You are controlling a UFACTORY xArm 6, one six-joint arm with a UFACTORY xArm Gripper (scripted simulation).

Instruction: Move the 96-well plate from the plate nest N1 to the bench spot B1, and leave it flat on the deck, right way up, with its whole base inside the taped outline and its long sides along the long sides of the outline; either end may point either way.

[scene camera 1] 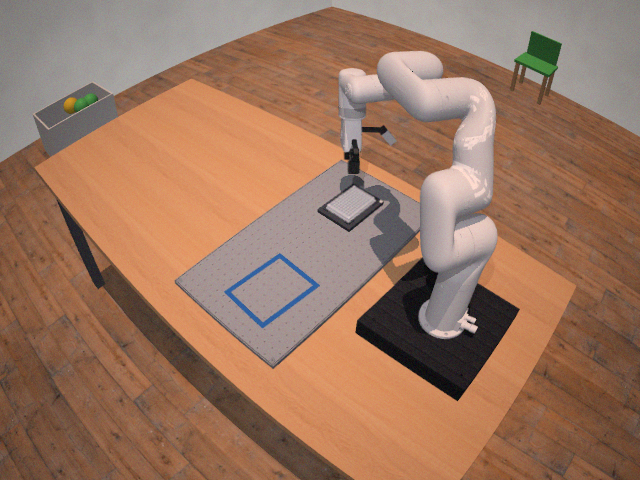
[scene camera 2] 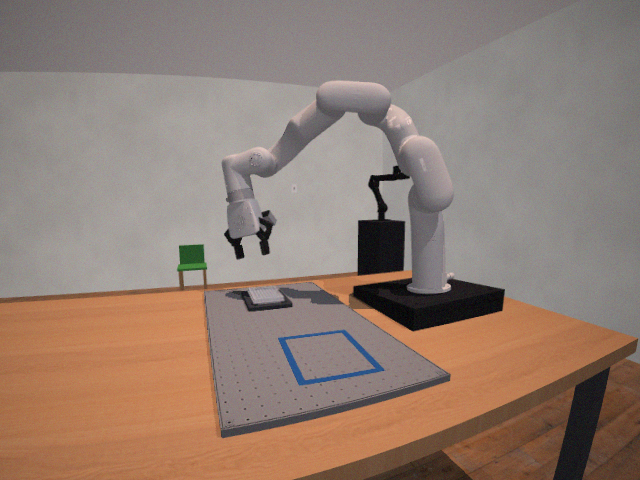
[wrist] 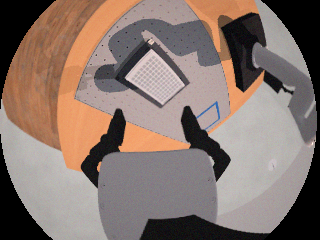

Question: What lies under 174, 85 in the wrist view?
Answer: A white 96-well plate.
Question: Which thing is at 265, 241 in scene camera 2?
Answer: The gripper.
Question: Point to a white 96-well plate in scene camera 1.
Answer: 335, 207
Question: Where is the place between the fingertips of the gripper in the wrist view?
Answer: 153, 114
